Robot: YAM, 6 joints.
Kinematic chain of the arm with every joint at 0, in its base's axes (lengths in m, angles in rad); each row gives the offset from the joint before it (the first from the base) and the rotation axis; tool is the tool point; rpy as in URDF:
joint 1: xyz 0 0 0.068 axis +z
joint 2: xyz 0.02 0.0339 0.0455 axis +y
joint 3: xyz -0.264 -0.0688 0 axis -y
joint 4: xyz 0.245 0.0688 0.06 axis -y
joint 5: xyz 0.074 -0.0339 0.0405 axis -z
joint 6: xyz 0.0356 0 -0.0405 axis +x
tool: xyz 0 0 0 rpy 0 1.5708 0
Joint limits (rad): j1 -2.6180..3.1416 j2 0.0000..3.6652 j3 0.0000..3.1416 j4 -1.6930..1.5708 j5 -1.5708..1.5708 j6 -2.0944..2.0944
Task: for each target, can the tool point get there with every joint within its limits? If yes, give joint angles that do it. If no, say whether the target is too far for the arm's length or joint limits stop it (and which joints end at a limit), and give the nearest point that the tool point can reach.
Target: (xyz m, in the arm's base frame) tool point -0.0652 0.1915 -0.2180
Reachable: yes | joints 1.9874 3.0832 1.0042 0.3619 0.5262 -1.1475
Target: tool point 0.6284 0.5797 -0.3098
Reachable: no: too far | nearest point 0.4250 0.3921 -0.1695 | short by 0.310 m
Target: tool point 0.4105 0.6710 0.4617
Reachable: no: too far | nearest point 0.3078 0.5031 0.3723 | short by 0.216 m
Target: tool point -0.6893 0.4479 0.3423
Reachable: no: too far | nearest point -0.5214 0.3388 0.2852 | short by 0.208 m
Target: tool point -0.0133 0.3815 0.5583
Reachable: yes | joints 1.5538 1.8701 2.0536 0.8458 -0.5877 -0.3730
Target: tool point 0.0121 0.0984 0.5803
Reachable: yes | joints 1.4605 0.9342 1.3319 0.8629 0.0335 1.2458
